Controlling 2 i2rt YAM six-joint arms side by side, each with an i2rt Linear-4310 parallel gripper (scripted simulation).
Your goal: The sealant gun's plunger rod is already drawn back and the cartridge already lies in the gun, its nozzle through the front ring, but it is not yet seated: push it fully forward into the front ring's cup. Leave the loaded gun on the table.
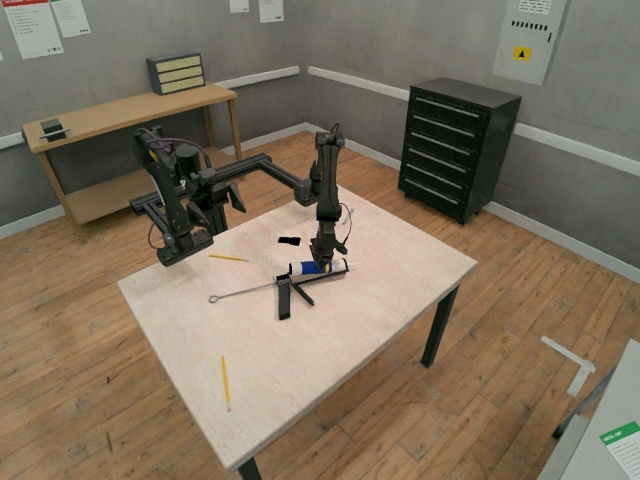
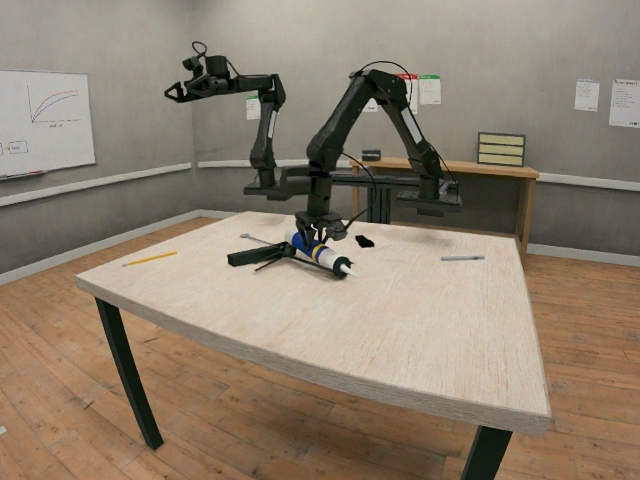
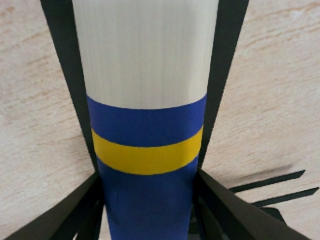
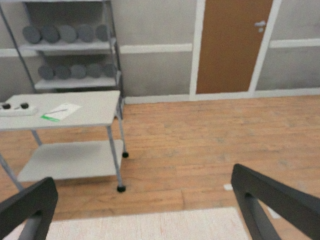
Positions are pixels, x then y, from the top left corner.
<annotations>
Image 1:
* right gripper: 228, 219
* sealant gun: 283, 289
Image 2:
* left gripper: 314, 248
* right gripper: 175, 91
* sealant gun: 257, 255
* cartridge: 319, 252
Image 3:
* left gripper: 148, 177
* cartridge: 146, 76
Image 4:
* right gripper: 147, 178
</annotations>
